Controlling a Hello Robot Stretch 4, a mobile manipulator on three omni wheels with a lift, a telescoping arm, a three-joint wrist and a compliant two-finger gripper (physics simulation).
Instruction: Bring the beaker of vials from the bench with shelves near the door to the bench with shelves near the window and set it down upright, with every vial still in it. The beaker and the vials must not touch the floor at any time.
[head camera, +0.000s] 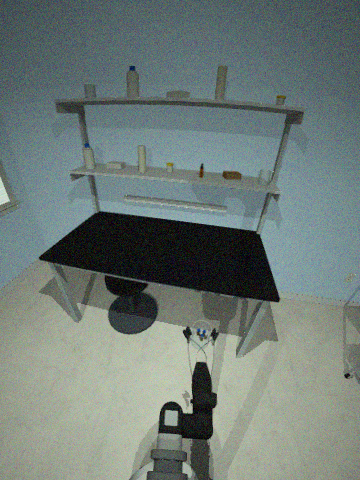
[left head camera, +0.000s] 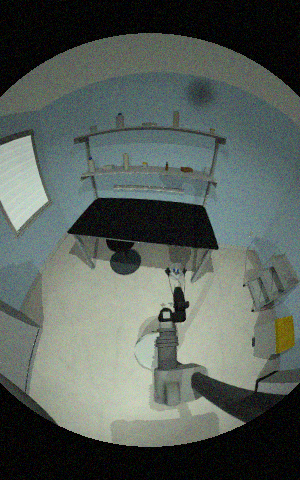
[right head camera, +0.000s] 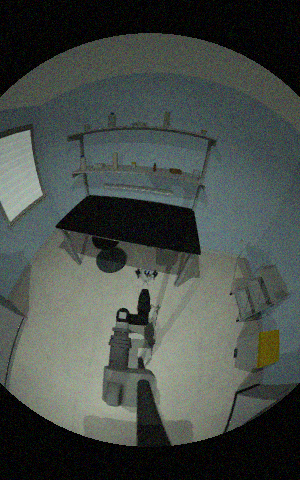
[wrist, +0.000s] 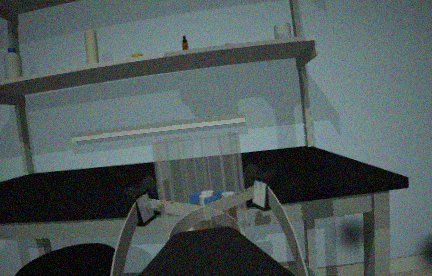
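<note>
My gripper is shut on the clear beaker, one fingertip on each side of it. The beaker is upright in the wrist view. Vials with blue and white caps stand low inside it; their blue caps also show in the head camera view. Glare and noise hide their exact number. The bench with shelves near the window stands ahead. The beaker is in the air in front of its front edge, towards the right end.
Two shelves above the bench hold bottles, jars and small boxes; the lower shelf spans its width. A round black stool is partly under the bench. A wire cart and a yellow-topped bin are on the right.
</note>
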